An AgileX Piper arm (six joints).
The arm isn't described. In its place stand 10 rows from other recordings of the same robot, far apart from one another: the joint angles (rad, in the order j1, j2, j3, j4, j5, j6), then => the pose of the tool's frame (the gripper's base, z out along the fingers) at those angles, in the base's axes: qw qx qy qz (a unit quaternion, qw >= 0); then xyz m.
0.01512, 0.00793, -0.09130, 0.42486, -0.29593, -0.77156 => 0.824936, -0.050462, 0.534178, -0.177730, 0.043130, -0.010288, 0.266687
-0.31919, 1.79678, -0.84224, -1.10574, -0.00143, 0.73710 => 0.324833, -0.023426, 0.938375, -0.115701, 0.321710, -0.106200, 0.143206
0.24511, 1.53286, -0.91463, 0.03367, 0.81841, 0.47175 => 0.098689, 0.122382, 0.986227, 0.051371, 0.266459, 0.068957, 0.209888
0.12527, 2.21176, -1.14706, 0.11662, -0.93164, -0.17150 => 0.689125, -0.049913, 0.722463, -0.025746, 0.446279, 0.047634, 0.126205
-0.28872, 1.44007, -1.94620, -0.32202, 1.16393, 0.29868 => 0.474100, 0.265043, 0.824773, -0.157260, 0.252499, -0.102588, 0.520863
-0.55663, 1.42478, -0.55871, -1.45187, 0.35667, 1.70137 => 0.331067, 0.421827, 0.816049, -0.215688, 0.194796, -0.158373, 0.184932
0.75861, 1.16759, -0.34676, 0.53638, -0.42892, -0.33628 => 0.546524, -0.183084, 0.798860, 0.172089, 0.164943, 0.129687, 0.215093
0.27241, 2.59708, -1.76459, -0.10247, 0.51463, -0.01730 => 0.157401, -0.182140, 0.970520, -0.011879, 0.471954, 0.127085, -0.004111
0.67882, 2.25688, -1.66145, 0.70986, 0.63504, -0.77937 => 0.211774, -0.439169, 0.836384, 0.250488, 0.353537, 0.330405, 0.142805
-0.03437, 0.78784, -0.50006, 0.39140, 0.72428, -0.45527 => 0.342861, -0.099245, 0.929982, 0.087925, 0.134672, 0.018385, 0.253802
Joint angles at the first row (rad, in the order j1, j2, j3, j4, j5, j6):
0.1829 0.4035 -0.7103 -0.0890 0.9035 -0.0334
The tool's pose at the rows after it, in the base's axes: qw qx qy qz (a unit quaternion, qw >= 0); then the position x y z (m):
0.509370, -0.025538, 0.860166, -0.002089, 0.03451, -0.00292, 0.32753
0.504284, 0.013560, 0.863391, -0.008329, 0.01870, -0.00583, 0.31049
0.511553, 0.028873, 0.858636, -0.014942, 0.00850, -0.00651, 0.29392
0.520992, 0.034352, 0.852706, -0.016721, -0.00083, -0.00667, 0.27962
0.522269, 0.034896, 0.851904, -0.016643, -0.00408, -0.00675, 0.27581
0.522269, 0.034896, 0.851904, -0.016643, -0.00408, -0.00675, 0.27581
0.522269, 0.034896, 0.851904, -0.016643, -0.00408, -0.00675, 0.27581
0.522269, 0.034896, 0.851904, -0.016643, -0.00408, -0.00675, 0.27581
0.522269, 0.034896, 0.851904, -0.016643, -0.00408, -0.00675, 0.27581
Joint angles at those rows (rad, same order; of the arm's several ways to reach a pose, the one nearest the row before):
0.1092 0.2858 -0.6615 -0.0890 0.9681 0.0571
0.0541 0.1932 -0.6087 -0.0882 1.0196 0.0880
0.0208 0.1071 -0.5496 -0.0858 1.0291 0.0887
0.0100 0.0231 -0.5020 -0.0848 1.0431 0.0886
0.0100 -0.0019 -0.4921 -0.0848 1.0552 0.0887
0.0100 -0.0019 -0.4921 -0.0848 1.0552 0.0887
0.0100 -0.0019 -0.4921 -0.0848 1.0552 0.0887
0.0100 -0.0019 -0.4921 -0.0848 1.0552 0.0887
0.0100 -0.0019 -0.4921 -0.0848 1.0552 0.0887

